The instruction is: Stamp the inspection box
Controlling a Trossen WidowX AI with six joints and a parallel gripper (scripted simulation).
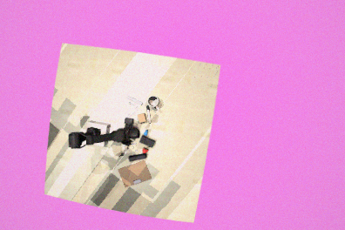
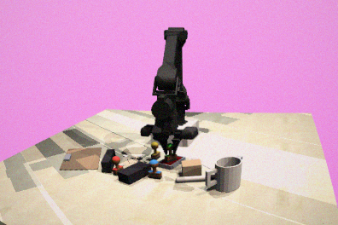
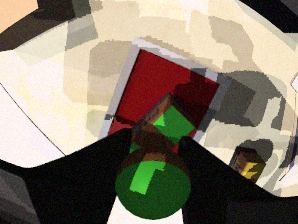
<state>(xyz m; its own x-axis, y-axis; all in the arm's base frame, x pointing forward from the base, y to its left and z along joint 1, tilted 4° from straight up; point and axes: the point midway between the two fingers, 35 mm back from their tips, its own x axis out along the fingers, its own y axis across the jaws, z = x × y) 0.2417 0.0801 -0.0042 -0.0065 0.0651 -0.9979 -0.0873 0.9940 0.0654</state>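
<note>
Right now the green-knobbed stamp is right at my gripper tip. The rest, counted from my gripper tip: red ink pad: 3 cm below; then yellow-knobbed stamp: 3 cm behind, 8 cm to the right, 2 cm below; then blue-knobbed stamp: 12 cm ahead, 2 cm below.
</note>
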